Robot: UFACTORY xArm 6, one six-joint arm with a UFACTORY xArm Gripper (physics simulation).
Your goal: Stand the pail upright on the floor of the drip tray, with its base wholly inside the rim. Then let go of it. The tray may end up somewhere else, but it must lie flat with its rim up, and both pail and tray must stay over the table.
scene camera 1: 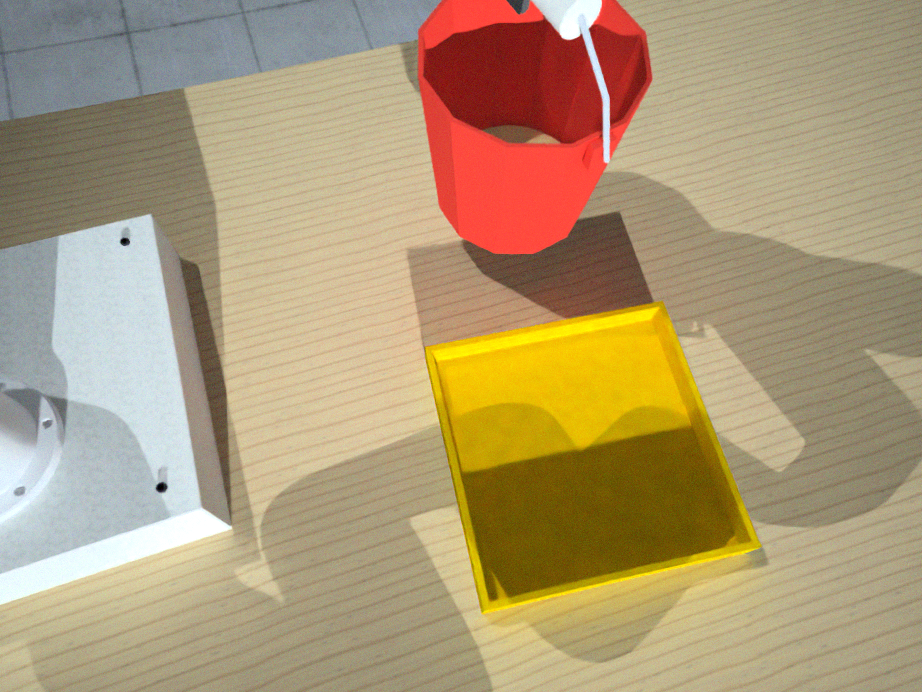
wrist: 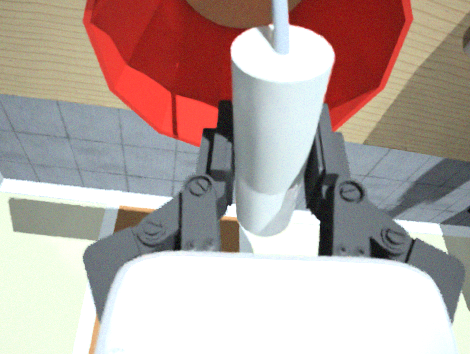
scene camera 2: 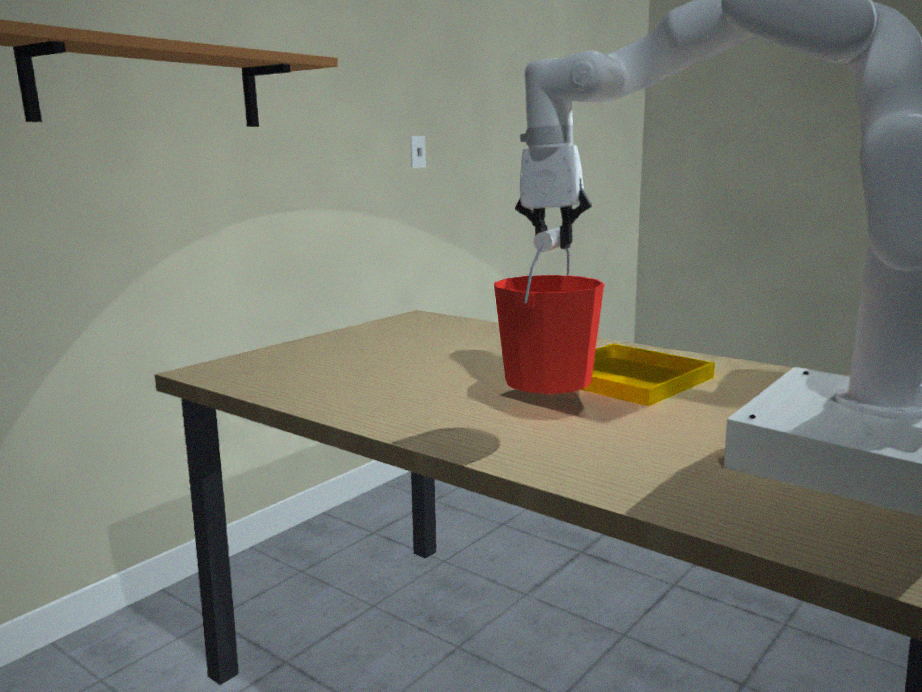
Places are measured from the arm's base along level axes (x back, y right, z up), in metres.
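Pixels of known places: gripper, fingertip midpoint: (wrist: 270,123) (scene camera 2: 554,248); arm's base, origin of the base link: (scene camera 2: 882,403).
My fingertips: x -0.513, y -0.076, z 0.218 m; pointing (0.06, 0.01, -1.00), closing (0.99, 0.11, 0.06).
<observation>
For each thing: its top centre in the pictures, then the offset to it from my fingertips. Level surfaces: height alone.
- white cylindrical grip, middle of its top: (wrist: 273,184) (scene camera 2: 553,228) dx -0.001, dy -0.002, dz +0.034 m
- yellow drip tray, middle of its top: (scene camera 1: 581,440) (scene camera 2: 628,364) dx +0.046, dy +0.258, dz -0.264 m
- wooden table, its level: dz -0.297 m
The red pail (scene camera 1: 513,193) (scene camera 2: 549,335) (wrist: 145,92) hangs upright, its base a little above the table and apart from its shadow. Its wire bail stands up and carries a white cylindrical grip (scene camera 1: 571,20) (scene camera 2: 545,240) (wrist: 280,115). My gripper (scene camera 2: 553,236) (wrist: 270,123) points down and is shut on this white grip, one black finger on each side. The yellow drip tray (scene camera 1: 551,326) (scene camera 2: 618,391) lies flat on the table, rim up, beside the pail and not under it. The tray does not show in the wrist view.
The arm's white base block (scene camera 1: 119,297) (scene camera 2: 781,446) stands on the wooden table (scene camera 1: 320,297) (scene camera 2: 335,379), to the left of the tray in scene camera 1. The table's edge runs behind the pail there. A brown wall shelf (scene camera 2: 163,50) is at upper left in scene camera 2.
</observation>
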